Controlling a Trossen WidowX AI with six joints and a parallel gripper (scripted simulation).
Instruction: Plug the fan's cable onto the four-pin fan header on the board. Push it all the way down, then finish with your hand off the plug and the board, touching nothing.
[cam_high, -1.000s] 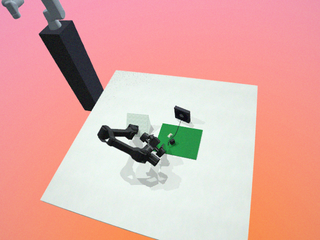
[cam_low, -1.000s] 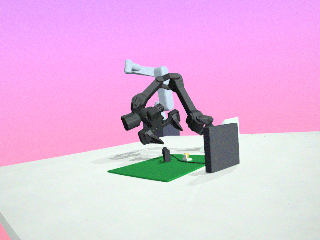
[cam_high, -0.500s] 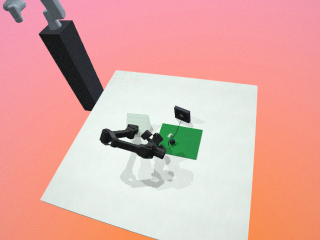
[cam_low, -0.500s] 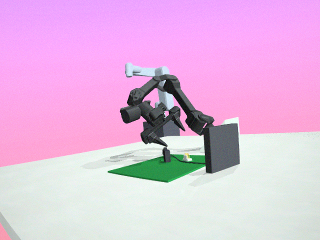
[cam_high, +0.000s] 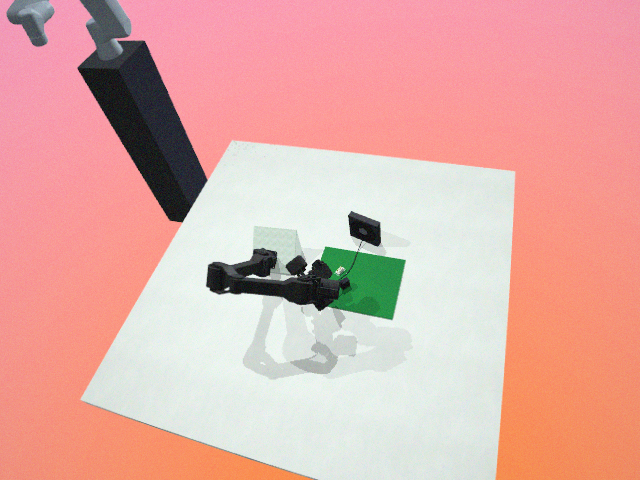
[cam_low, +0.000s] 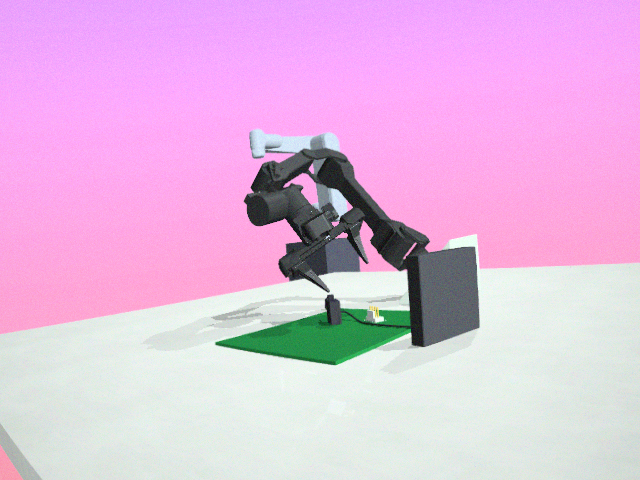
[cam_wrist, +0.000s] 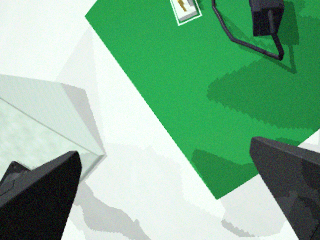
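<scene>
My gripper tip is now 100 mm short of the dark fan plug, 40 mm to the right of it and 40 mm above it. Round my gripper tip: green board (130 mm ahead, 70 mm to the left, 80 mm below); white four-pin fan header (70 mm ahead, 100 mm to the left, 70 mm below); fan (120 mm ahead, 250 mm to the left, 10 mm below).
</scene>
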